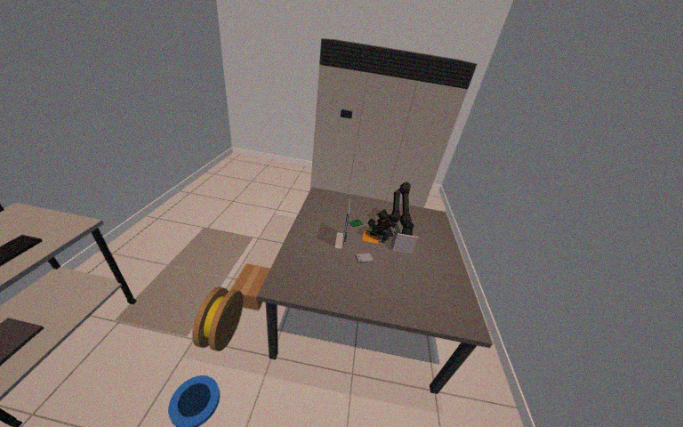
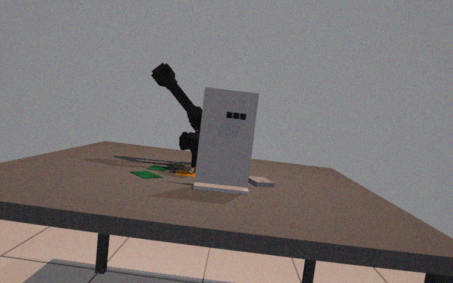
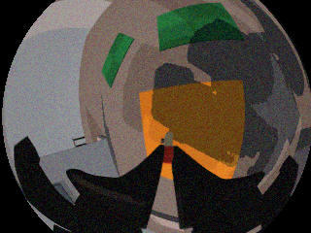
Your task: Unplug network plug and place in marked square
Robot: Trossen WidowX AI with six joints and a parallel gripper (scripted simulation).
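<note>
The network plug lies right at my gripper tip. Also, from my gripper tip: orange square (1 cm behind, 2 cm below); then grey block (5 cm ahead, 25 cm to the left, 1 cm below); then grey panel (21 cm ahead, 10 cm to the left, 12 cm above).
</note>
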